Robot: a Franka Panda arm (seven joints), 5 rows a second.
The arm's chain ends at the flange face. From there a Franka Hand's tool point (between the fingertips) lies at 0.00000 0.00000 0.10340 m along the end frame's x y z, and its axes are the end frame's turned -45 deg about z.
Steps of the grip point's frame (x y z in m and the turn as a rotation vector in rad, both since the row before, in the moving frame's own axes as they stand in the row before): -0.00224, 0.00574, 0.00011, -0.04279, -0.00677, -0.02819; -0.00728, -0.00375, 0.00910, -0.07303, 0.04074, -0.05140; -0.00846, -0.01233, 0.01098, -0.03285, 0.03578, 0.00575; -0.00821, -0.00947, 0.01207, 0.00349, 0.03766, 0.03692
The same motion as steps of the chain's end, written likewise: -0.00021, 0.00206, 0.00021, -0.03504, 0.02547, -0.02819; -0.01616, 0.00035, 0.00946, -0.02283, 0.08045, -0.05140; -0.01972, -0.00254, 0.01110, 0.00207, 0.04853, 0.00575; -0.01505, 0.00207, 0.01214, 0.02910, 0.02416, 0.03692
